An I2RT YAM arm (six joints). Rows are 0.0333 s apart.
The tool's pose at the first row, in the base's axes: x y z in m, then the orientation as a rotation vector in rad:
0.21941, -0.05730, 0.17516, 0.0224, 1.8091, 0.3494
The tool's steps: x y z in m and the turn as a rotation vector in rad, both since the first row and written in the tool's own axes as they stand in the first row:
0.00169, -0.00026, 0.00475, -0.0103, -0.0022, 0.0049
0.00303, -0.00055, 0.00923, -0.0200, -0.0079, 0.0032
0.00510, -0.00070, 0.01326, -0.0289, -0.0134, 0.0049
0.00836, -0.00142, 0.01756, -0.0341, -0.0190, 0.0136
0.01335, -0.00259, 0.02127, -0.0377, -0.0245, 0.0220
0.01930, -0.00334, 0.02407, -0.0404, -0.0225, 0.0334
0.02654, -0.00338, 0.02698, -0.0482, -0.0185, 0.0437
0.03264, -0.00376, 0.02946, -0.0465, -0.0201, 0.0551
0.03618, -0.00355, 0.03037, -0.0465, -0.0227, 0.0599
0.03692, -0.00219, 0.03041, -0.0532, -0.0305, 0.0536
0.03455, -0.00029, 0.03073, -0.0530, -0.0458, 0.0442
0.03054, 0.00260, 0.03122, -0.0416, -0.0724, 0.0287
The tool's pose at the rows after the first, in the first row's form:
0.22351, -0.05615, 0.17244, 0.0200, 1.8053, 0.3620
0.22745, -0.05515, 0.17011, 0.0127, 1.7978, 0.3692
0.23074, -0.05398, 0.16722, 0.0089, 1.7908, 0.3780
0.23406, -0.05306, 0.16301, 0.0141, 1.7846, 0.3884
0.23644, -0.05236, 0.15719, 0.0201, 1.7788, 0.3972
0.23762, -0.05127, 0.15077, 0.0282, 1.7807, 0.4079
0.23845, -0.04922, 0.14329, 0.0314, 1.7834, 0.4225
0.23923, -0.04782, 0.13689, 0.0431, 1.7825, 0.4289
0.23911, -0.04671, 0.13340, 0.0479, 1.7800, 0.4321
0.23872, -0.04526, 0.13303, 0.0388, 1.7708, 0.4330
0.23934, -0.04385, 0.13566, 0.0331, 1.7555, 0.4249
0.24040, -0.04177, 0.14005, 0.0315, 1.7309, 0.4017

